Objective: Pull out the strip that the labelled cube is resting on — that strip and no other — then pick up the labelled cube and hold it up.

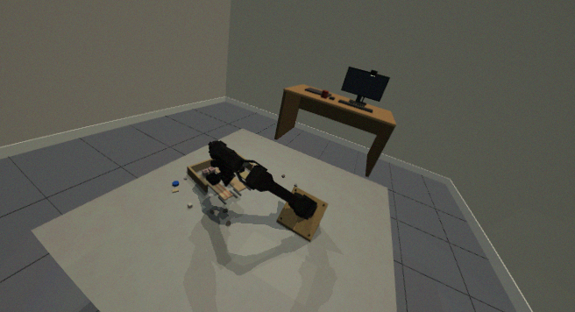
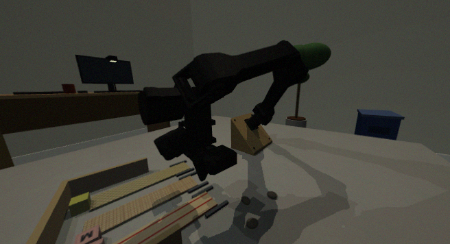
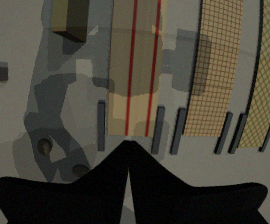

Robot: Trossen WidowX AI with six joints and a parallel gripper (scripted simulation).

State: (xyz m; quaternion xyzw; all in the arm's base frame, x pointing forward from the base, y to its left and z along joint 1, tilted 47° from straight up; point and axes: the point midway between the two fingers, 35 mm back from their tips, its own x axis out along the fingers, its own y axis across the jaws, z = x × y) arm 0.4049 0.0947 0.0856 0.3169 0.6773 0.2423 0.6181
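Right now my gripper tip is 90 mm short of the red-lined strip, 70 mm above it and 20 mm to the left of it. From my gripper tip the other things lie so: blue disc (240 mm ahead, 120 mm to the left, 60 mm below).
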